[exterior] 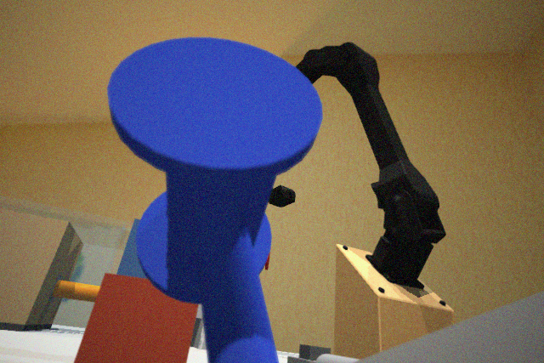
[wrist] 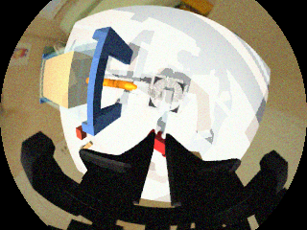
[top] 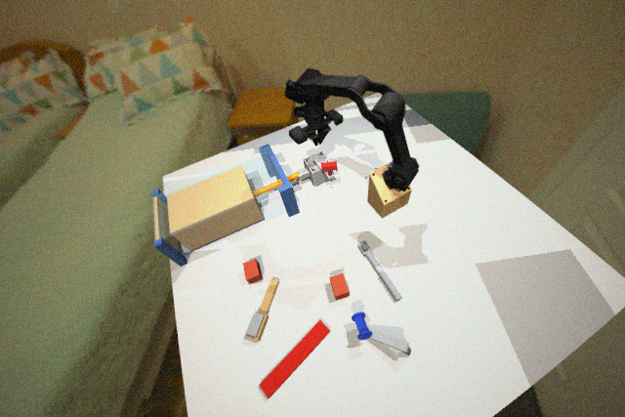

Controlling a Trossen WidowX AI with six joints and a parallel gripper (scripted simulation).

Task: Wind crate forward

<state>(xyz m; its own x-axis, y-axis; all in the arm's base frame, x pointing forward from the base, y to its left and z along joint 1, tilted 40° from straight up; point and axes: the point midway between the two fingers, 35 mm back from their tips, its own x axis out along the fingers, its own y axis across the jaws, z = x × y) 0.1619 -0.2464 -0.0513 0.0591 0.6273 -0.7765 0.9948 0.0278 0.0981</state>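
Right now my gripper tip is 1 cm past the red grip, 6 cm to the right of it and 8 cm above it. The rest, counted from my gripper tip: grey winch (2 cm behind, 5 cm to the right, 18 cm below); winch drum (1 cm behind, 4 cm to the right, 18 cm below); grey crank arm (1 cm behind, 2 cm to the left, 11 cm below).
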